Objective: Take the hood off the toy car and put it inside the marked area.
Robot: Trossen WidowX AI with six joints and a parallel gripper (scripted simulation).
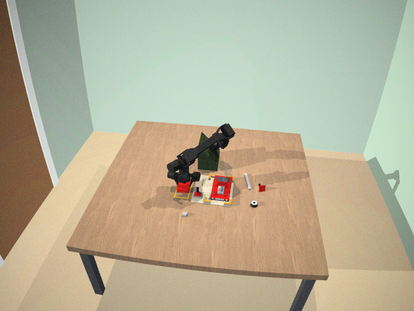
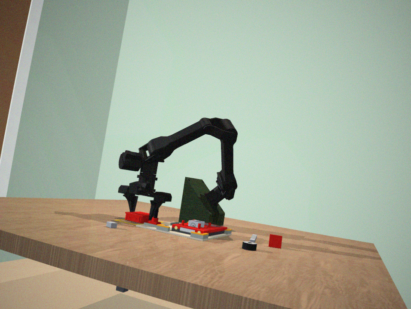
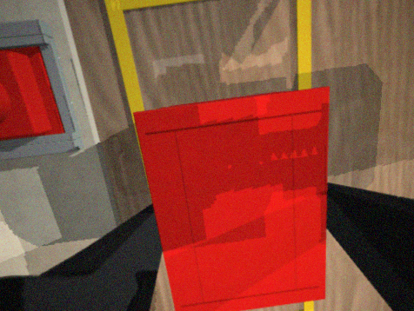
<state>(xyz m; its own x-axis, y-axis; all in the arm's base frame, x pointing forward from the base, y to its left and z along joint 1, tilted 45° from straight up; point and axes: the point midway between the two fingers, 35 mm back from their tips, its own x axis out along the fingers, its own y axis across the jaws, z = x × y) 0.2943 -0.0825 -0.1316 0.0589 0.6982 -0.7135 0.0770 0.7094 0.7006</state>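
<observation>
My gripper tip is 10 mm below the red hood. The rest, counted from my gripper tip: small grey block 230 mm ahead, 30 mm to the left; then black wheel 120 mm ahead, 410 mm to the left; then grey bar 80 mm behind, 380 mm to the left, 10 mm below.
</observation>
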